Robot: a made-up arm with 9 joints. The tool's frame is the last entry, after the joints.
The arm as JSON. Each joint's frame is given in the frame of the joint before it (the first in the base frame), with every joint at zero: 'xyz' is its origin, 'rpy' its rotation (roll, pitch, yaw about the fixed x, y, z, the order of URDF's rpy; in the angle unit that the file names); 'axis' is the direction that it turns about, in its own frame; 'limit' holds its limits. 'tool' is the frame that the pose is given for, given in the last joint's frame.
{
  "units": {
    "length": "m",
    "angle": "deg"
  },
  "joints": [
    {
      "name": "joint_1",
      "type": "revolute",
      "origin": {
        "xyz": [
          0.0,
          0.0,
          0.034
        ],
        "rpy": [
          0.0,
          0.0,
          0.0
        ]
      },
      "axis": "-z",
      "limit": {
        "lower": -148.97,
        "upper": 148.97
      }
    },
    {
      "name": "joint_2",
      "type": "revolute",
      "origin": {
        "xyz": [
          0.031,
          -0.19,
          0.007
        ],
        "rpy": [
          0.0,
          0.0,
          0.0
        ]
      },
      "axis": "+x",
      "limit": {
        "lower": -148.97,
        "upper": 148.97
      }
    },
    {
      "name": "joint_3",
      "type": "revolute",
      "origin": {
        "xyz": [
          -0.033,
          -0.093,
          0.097
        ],
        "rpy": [
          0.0,
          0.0,
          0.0
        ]
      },
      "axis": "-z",
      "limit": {
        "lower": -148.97,
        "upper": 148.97
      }
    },
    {
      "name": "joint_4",
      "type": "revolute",
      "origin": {
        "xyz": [
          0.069,
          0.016,
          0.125
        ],
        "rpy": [
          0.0,
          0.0,
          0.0
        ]
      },
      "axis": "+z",
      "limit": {
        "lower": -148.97,
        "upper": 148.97
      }
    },
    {
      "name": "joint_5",
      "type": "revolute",
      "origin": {
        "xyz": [
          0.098,
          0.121,
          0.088
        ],
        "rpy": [
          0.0,
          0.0,
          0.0
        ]
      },
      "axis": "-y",
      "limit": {
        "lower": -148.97,
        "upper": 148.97
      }
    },
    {
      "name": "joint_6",
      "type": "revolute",
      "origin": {
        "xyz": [
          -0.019,
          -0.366,
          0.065
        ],
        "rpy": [
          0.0,
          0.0,
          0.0
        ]
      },
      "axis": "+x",
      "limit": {
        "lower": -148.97,
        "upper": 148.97
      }
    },
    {
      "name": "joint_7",
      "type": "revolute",
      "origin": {
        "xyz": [
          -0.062,
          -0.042,
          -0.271
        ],
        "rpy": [
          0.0,
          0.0,
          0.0
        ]
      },
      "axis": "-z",
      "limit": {
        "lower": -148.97,
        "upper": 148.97
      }
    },
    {
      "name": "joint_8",
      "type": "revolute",
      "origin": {
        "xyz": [
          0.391,
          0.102,
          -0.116
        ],
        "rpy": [
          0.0,
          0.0,
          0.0
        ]
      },
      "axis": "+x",
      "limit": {
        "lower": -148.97,
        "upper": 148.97
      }
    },
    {
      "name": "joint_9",
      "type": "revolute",
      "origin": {
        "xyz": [
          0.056,
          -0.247,
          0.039
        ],
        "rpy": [
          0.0,
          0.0,
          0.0
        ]
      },
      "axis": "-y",
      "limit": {
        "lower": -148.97,
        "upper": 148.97
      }
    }
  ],
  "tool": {
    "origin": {
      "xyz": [
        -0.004,
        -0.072,
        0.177
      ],
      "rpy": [
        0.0,
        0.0,
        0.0
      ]
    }
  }
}
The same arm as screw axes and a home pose.
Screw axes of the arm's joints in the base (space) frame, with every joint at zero. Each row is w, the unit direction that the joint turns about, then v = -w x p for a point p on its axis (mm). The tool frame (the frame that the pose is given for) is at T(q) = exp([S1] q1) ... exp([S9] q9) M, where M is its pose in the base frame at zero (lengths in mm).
S1: w 0 0 -1 v 0 0 0
S2: w 1 0 0 v 0 41 190
S3: w 0 0 -1 v 283 -2 0
S4: w 0 0 1 v -267 -67 0
S5: w 0 -1 0 v 351 0 -165
S6: w 1 0 0 v 0 416 512
S7: w 0 0 -1 v 554 84 0
S8: w 1 0 0 v 0 29 452
S9: w 0 -1 0 v 68 0 -531
M: xyz 527 -771 245 (mm) rpy 0 0 0 (rad, as in URDF)
Joint limits (rad, base to tool): -2.6..2.6 -2.6..2.6 -2.6..2.6 -2.6..2.6 -2.6..2.6 -2.6..2.6 -2.6..2.6 -2.6..2.6 -2.6..2.6

